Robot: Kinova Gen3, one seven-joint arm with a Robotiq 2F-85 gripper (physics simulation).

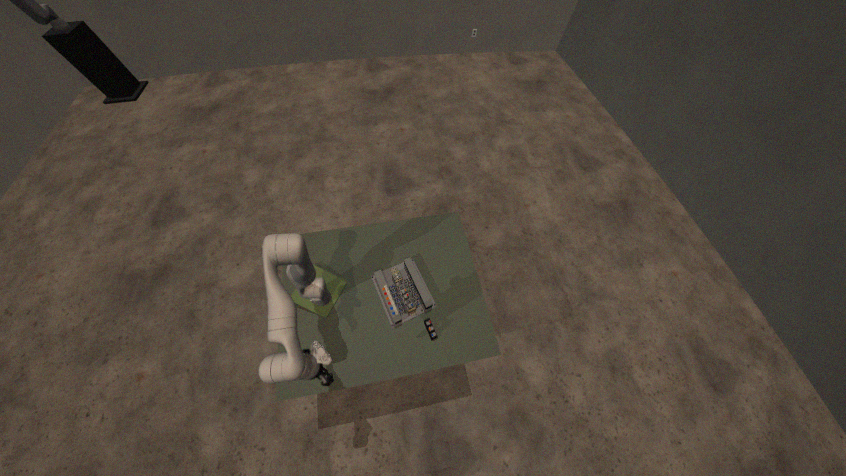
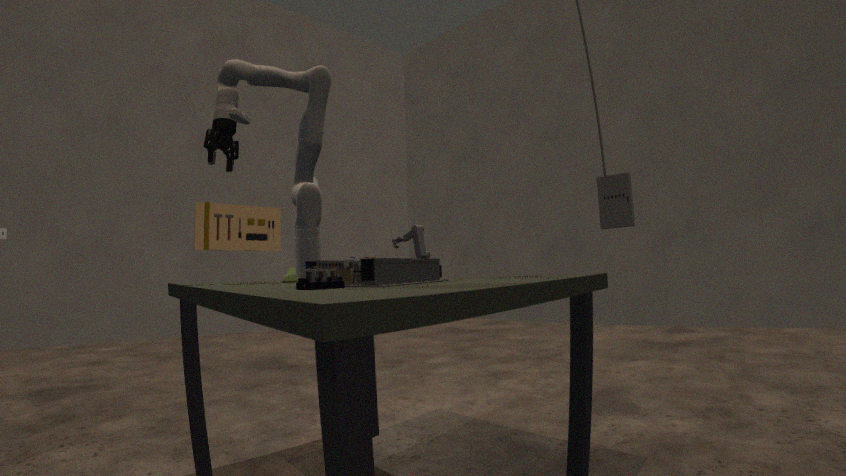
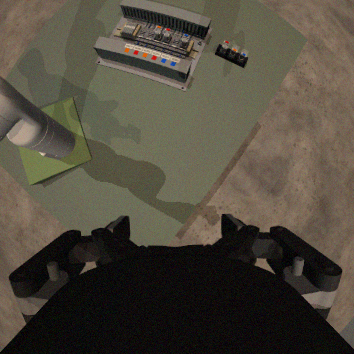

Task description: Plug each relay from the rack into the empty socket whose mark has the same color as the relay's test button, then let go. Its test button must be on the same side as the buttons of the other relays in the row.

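Frame: origin at the arm's base, x ahead, y left, z up, level; metres.
Seen in the pictures: gripper, fingertip midpoint: (image 1: 322, 367) (image 2: 220, 168) (image 3: 175, 225); arm's base at its link origin: (image 3: 60, 142).
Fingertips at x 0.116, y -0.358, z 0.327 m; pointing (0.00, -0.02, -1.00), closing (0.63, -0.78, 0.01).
Note:
Pixels of each thing's top centre, then the offset from my fingertips to it.
- black rack at its top centre: (image 2: 320, 277) (image 3: 232, 52) (image 1: 430, 328) dz -0.326, dx +0.450, dy +0.112 m
- red test button at its top centre: (image 3: 226, 41) dz -0.300, dx +0.449, dy +0.145 m
- orange test button at its top centre: (image 3: 234, 49) dz -0.300, dx +0.442, dy +0.110 m
- blue test button at its top centre: (image 3: 243, 53) dz -0.300, dx +0.450, dy +0.079 m
The black rack (image 1: 436, 338) (image 2: 320, 284) (image 3: 231, 59) holds three relays, with a red test button (image 3: 226, 42), an orange test button (image 3: 235, 49) and a blue test button (image 3: 244, 54). It stands beside the grey socket panel (image 1: 422, 282) (image 2: 402, 270) (image 3: 142, 61). Relays with orange (image 3: 159, 27), red (image 3: 168, 30) and blue (image 3: 186, 35) buttons sit in the panel's row. Several orange, red and blue marks (image 3: 154, 58) line the near duct; socket details are too small to tell. My gripper (image 1: 325, 377) (image 2: 220, 165) (image 3: 175, 225) is open and empty, high above the table and away from rack and panel.
The green table (image 1: 467, 349) (image 2: 378, 312) (image 3: 165, 120) carries the panel, the rack and a bright green base plate (image 1: 335, 288) (image 3: 80, 131) under the arm. A tool board (image 2: 237, 227) and a grey box on a pole (image 2: 615, 201) are in the background.

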